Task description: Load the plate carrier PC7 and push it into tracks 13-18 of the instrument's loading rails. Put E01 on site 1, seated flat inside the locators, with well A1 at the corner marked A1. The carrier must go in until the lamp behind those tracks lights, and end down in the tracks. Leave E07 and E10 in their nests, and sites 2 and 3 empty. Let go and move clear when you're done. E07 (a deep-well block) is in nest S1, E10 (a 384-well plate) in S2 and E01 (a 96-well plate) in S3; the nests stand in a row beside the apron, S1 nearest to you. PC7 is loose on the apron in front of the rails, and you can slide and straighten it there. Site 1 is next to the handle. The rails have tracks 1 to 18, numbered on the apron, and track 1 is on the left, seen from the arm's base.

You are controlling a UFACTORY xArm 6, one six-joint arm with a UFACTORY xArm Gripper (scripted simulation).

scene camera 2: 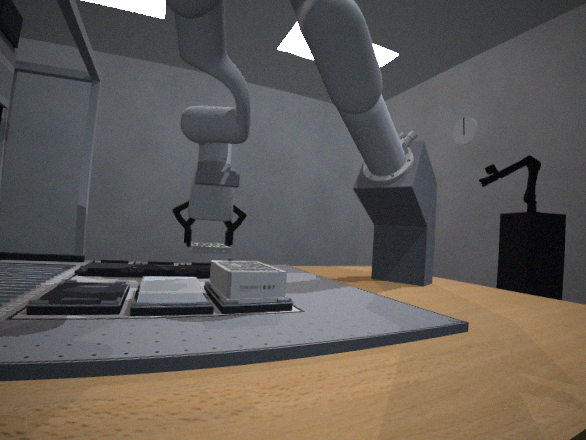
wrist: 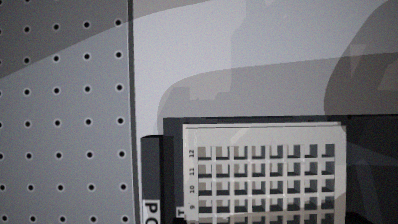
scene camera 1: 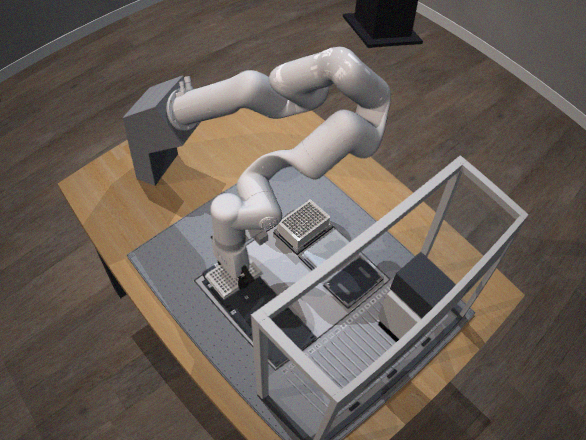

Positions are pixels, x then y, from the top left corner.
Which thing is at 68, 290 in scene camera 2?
A nest.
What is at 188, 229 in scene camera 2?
My gripper.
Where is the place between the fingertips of my gripper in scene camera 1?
At 233, 274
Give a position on a nest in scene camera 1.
350, 277
